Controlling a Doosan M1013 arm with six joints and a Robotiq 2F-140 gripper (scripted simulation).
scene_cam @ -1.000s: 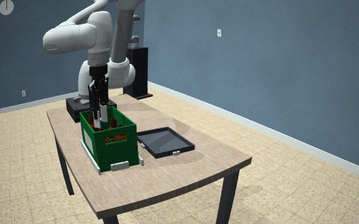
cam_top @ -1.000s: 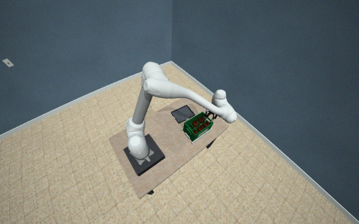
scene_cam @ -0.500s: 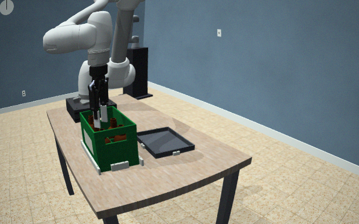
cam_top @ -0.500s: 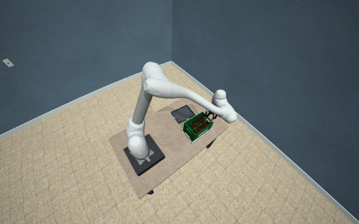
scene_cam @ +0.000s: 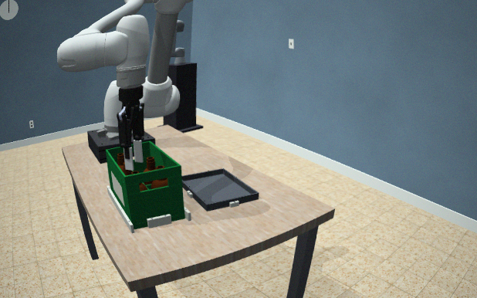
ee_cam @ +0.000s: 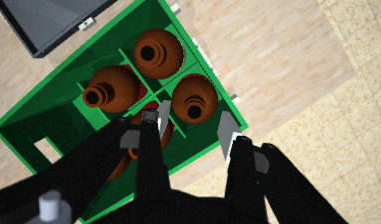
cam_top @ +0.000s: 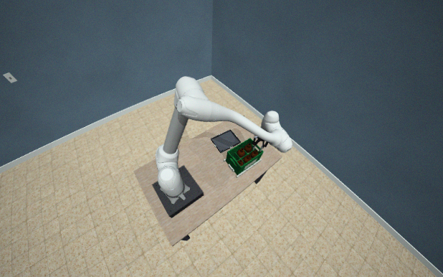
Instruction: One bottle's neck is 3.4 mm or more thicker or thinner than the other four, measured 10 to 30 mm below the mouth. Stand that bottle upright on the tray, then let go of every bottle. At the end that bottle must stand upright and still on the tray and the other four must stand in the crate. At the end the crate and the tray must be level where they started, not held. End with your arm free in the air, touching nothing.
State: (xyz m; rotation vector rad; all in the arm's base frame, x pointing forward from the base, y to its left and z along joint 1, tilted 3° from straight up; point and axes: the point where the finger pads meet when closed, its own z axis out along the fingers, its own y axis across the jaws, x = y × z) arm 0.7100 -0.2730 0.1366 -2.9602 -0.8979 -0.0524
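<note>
Now: hand 1 cm short of the brown bottle, 9 cm to the right of it and 13 cm above it. The rest, counted from my hand: dark tray: 2 cm behind, 33 cm to the left, 20 cm below; then green crate: 8 cm behind, 6 cm to the left, 13 cm below.
</note>
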